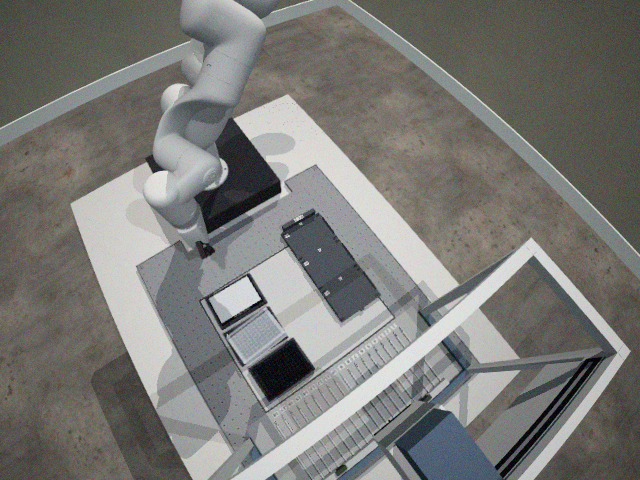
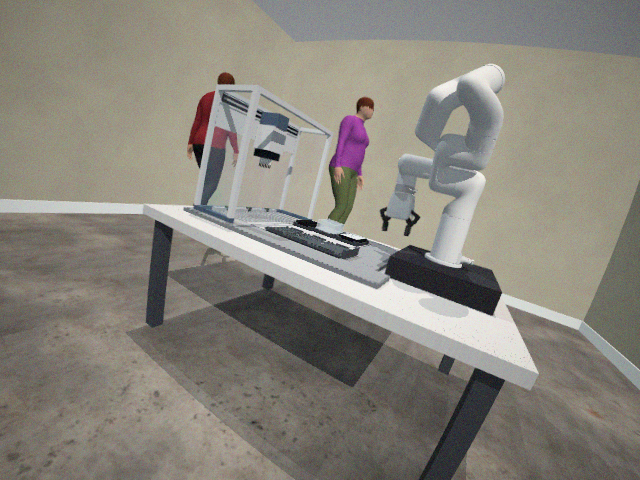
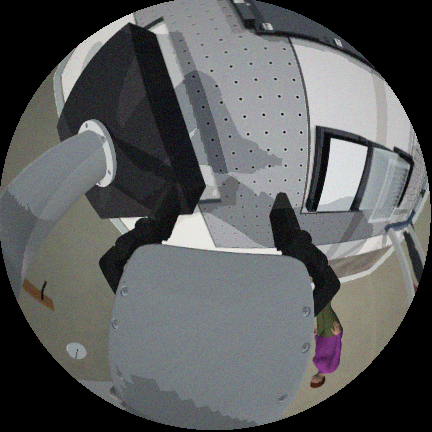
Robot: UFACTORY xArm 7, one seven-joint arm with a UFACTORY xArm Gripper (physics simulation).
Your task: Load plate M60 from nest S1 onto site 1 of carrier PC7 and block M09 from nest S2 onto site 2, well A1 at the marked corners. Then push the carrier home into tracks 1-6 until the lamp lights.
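Frame: origin at the arm's base, x ahead, y left, z up, level; millimetres.
Seen in the pictures: gripper, fingertip midpoint: (image 1: 205,236) (image 2: 394,233) (image 3: 225,199); arm's base at its link origin: (image 2: 442,261) (image 3: 95,153).
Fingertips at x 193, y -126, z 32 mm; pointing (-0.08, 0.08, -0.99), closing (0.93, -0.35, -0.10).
Observation:
Pixels of each thing's top centre, then the offset from my fingertips to it. "*": a spot on its surface instead.
- white-topped plate at its top centre: (image 3: 343,180) (image 1: 234,299) (image 2: 353,236) dz -66, dx +168, dy -40 mm
- clear gridded piece at its top centre: (image 3: 392,195) (image 1: 255,335) (image 2: 332,221) dz -32, dx +285, dy -56 mm
- black gridded block at its top centre: (image 1: 281,369) (image 2: 310,222) dz -66, dx +387, dy -61 mm
- dark carrier at its top centre: (image 1: 329,260) (image 2: 312,234) dz -62, dx +253, dy +225 mm
- blue head unit at a spot on its surface: (image 1: 449,449) * dz +368, dx +619, dy +35 mm
My gripper (image 1: 205,250) (image 2: 396,229) (image 3: 225,199) is open and empty, high above the perforated deck between the arm's base and the nests. A white-topped plate (image 1: 235,299) (image 2: 354,237) (image 3: 342,172) sits in the nest nearest the base. A clear gridded piece (image 1: 255,335) (image 2: 329,225) (image 3: 382,182) sits in the middle nest. A black gridded block (image 1: 281,369) (image 2: 305,223) sits in the far nest. Their labels are unreadable. The dark carrier (image 1: 330,258) (image 2: 312,242) (image 3: 300,20) lies across from the nests, outside the tracks (image 1: 310,408), with nothing on its sites. The lamp cannot be made out.
A white frame (image 1: 532,248) (image 2: 244,155) stands over the tracks and carries a blue head unit (image 1: 449,449) (image 2: 273,120). The arm's black base (image 1: 248,170) (image 2: 439,281) (image 3: 110,95) is beside the deck. People in red (image 2: 204,121) and purple (image 2: 351,142) (image 3: 327,350) stand beyond the table.

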